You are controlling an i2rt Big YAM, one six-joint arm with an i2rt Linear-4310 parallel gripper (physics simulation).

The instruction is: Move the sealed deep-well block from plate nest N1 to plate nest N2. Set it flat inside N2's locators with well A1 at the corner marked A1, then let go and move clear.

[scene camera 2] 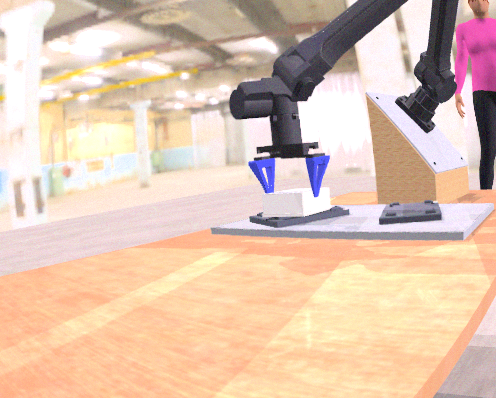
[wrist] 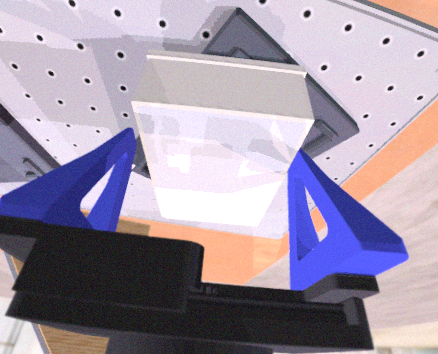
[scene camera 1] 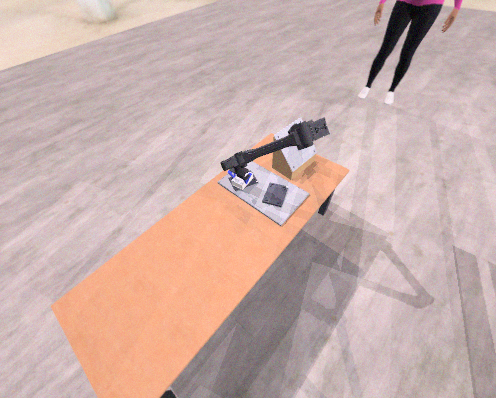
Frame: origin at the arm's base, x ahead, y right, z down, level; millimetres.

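Seen in the pictures: gripper, between the fingertips: (scene camera 2: 293, 197) (wrist: 213, 144) (scene camera 1: 240, 180); arm's base, origin of its link: (scene camera 2: 414, 115).
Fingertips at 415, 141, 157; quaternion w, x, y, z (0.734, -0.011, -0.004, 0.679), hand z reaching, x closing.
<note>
Offsets run from my fingertips to a thing's top centre, as dx, dy, dz. Level surfaces: height alone.
The white sealed block @(-25, +5, -13) (scene camera 1: 239, 184) (scene camera 2: 284, 205) (wrist: 225, 85) rests over one dark plate nest (scene camera 2: 339, 212) (wrist: 336, 107). In the wrist view its sides run at an angle to that nest's sides, and one nest corner sticks out past it. A second dark nest @(-65, -225, +28) (scene camera 1: 276, 195) (scene camera 2: 411, 213) (wrist: 14, 150) holds nothing. Nest labels and the A1 mark are not readable, so I cannot tell which nest is N1. My gripper (scene camera 1: 241, 177) (scene camera 2: 293, 194) (wrist: 213, 144) is open, pointing down, its blue fingers on either side of the block's upper part. The block's underside is hidden.
Both nests are on a grey perforated plate @(-65, -121, +45) (scene camera 1: 295, 206) (scene camera 2: 360, 229) (wrist: 380, 65) on the orange table @(dz +58) (scene camera 1: 170, 260) (scene camera 2: 200, 310). A wooden wedge (scene camera 1: 283, 165) (scene camera 2: 400, 170) with a sloping pale top carries the arm's base. A person (scene camera 1: 407, 35) (scene camera 2: 480, 60) stands beyond the table.
</note>
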